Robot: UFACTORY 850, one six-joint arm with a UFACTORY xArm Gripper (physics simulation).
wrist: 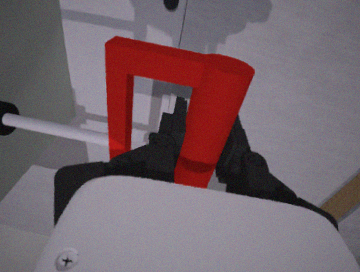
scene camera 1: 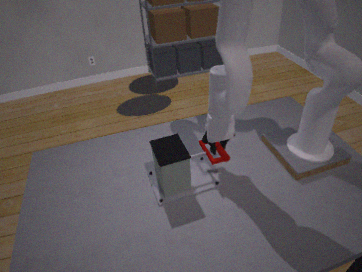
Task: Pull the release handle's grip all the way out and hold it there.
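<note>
The release handle's red grip [scene camera 1: 220, 160] [wrist: 218, 110] is a rectangular loop with a thick round bar on its outer side. A white rod [scene camera 1: 198, 155] [wrist: 60, 131] joins the loop to the box; a long stretch of it shows between them. The box [scene camera 1: 174, 176] [wrist: 30, 65] is grey-green with a black top and stands on a light base plate [scene camera 1: 204, 186]. My gripper [scene camera 1: 216, 148] [wrist: 200, 120] is shut on the round bar, one finger inside the loop and one outside. The lower end of the bar is hidden behind the gripper body in the wrist view.
The grey mat [scene camera 1: 100, 200] lies under the box. The robot's base stands on a wood-edged board [scene camera 1: 280, 159] to the right. A shelf rack [scene camera 1: 181, 41] with brown boxes [scene camera 1: 168, 25] and grey bins stands at the back, beyond the mat.
</note>
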